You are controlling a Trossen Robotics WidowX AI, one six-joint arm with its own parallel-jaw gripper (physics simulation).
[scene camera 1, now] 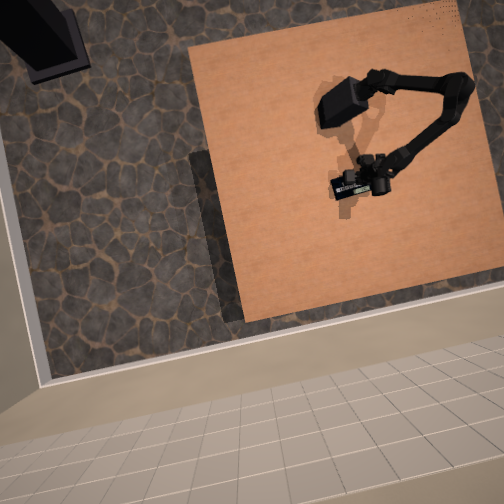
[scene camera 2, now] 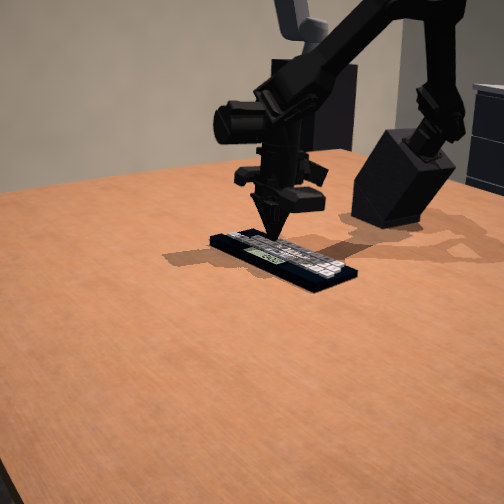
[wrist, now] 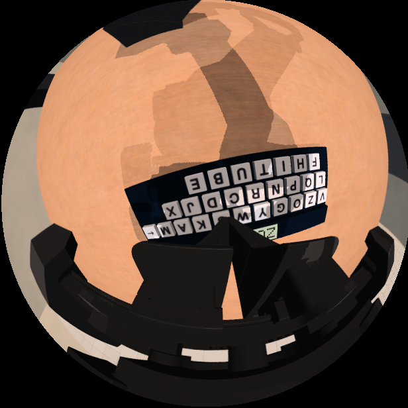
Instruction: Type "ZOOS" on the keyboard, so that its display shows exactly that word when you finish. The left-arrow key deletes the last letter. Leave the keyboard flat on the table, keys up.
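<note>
The dark keyboard point(scene camera 1: 345, 190) point(scene camera 2: 300, 274) point(wrist: 241, 173) lies flat on the table, its light keys up. My gripper point(scene camera 2: 273, 238) point(wrist: 226, 221) is shut and empty, pointing down. Its tips are over the S key point(wrist: 220, 218), between K point(wrist: 201, 224) and W point(wrist: 243, 215), and hide part of it. Whether they touch it I cannot tell. The display point(scene camera 1: 361, 190) point(scene camera 2: 265, 255) point(wrist: 267, 233) shows upside down in the wrist view: a Z and part of a following letter are visible, the rest is behind the fingers. The left-arrow key point(wrist: 151, 232) is at the near left there.
The wooden table point(scene camera 1: 290, 250) point(scene camera 2: 200, 375) carries the arm's dark base block point(scene camera 1: 342, 102) point(scene camera 2: 400, 185), behind the keyboard in the scene camera 2 view. The arm arches over from it. A dark cabinet point(scene camera 2: 487, 135) stands beyond the table.
</note>
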